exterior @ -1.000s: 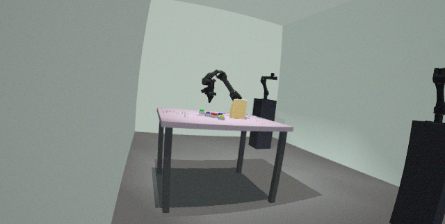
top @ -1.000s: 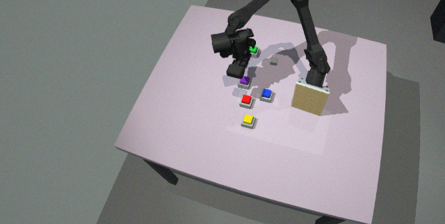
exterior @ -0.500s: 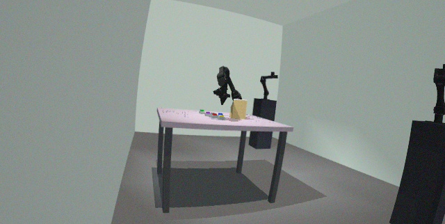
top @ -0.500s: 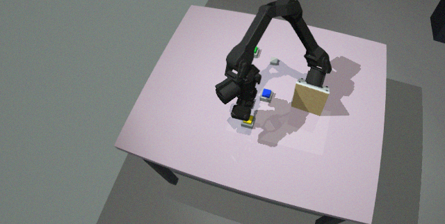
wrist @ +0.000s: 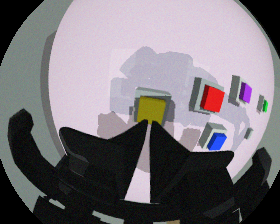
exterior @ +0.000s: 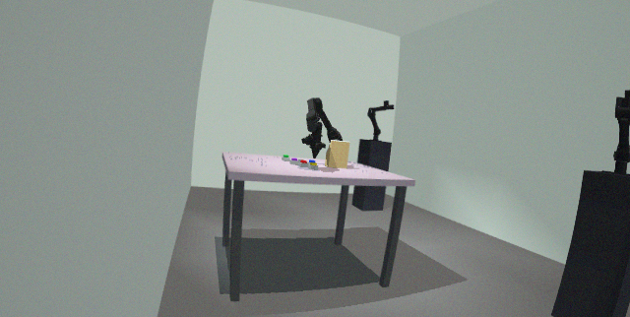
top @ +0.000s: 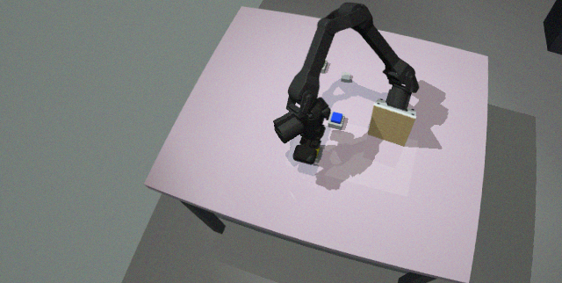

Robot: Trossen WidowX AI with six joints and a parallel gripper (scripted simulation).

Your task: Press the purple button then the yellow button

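The yellow button is 30 mm below my gripper tip. From my gripper tip the other things lie so: purple button: 180 mm to the right, 70 mm ahead, 30 mm below; red button: 90 mm to the right, 40 mm ahead, 30 mm below; blue button: 140 mm to the right, 40 mm behind, 30 mm below.
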